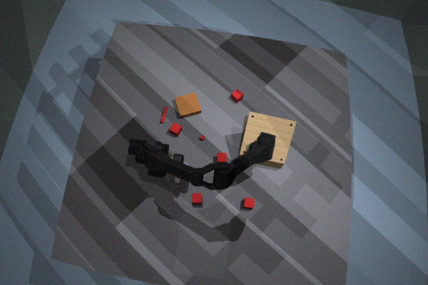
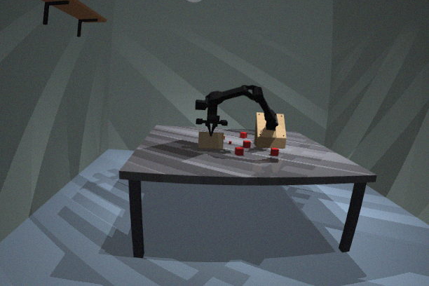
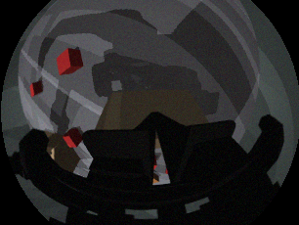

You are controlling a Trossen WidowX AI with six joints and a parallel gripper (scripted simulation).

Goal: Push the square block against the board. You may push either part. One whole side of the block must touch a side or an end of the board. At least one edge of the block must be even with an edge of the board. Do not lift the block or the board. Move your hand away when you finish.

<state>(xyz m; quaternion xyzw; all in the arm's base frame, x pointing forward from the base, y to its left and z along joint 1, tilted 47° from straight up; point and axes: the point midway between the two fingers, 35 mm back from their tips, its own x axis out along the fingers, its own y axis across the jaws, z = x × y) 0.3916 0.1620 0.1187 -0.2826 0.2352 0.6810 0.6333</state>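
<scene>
The light tan board is 10 mm to the right of my gripper tip and 30 mm below it. The rest, counted from my gripper tip: thin red stick (80 mm ahead, 260 mm to the right, 70 mm below); then square block (20 mm behind, 330 mm to the right, 70 mm below); then tiny red piece (120 mm behind, 190 mm to the right, 70 mm below).
</scene>
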